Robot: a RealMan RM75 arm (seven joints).
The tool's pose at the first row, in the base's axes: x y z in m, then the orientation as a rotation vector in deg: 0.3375, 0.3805, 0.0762, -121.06, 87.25, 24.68
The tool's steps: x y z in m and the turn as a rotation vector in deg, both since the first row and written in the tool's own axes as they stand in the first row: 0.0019, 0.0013, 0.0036, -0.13, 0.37, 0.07; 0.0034, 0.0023, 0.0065, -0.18, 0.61, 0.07; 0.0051, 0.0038, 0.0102, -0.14, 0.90, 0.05; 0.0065, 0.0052, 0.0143, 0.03, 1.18, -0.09; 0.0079, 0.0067, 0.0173, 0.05, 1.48, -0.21; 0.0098, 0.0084, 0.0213, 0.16, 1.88, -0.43
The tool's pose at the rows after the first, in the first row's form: 0.3370, 0.3807, 0.0720, -121.30, 87.55, 24.45; 0.3366, 0.3809, 0.0686, -121.47, 87.69, 24.25; 0.3359, 0.3813, 0.0643, -121.60, 87.82, 23.92; 0.3352, 0.3821, 0.0599, -121.71, 87.80, 23.44; 0.3343, 0.3823, 0.0564, -121.93, 87.83, 23.08; 0.3334, 0.3826, 0.0517, -122.20, 87.80, 22.51
